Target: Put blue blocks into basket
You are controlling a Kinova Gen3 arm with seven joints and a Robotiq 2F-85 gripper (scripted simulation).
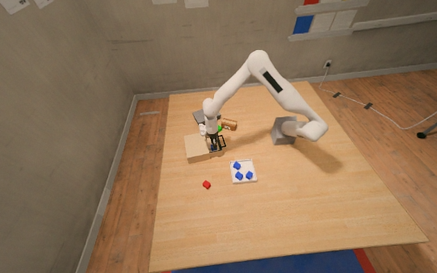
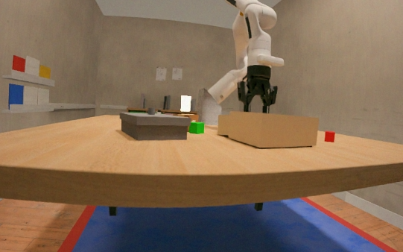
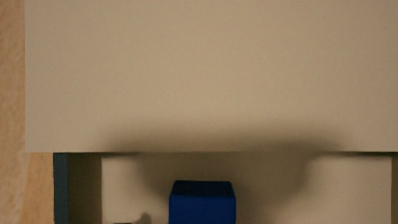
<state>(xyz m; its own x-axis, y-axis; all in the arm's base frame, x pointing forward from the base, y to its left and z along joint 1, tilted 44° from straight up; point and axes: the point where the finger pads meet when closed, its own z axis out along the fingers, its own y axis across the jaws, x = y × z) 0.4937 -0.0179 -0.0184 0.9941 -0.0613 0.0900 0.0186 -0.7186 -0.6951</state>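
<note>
Now: hand 40 mm above the drawer, 20 mm to the left of it and 10 mm short of it. Round my hand: brown cardboard box 180 mm to the right, 150 mm behind, 40 mm below; then light wooden cabinet 60 mm ahead, 40 mm below, 20 mm to the right; then green block 170 mm to the right, 60 mm below, 60 mm behind.
</note>
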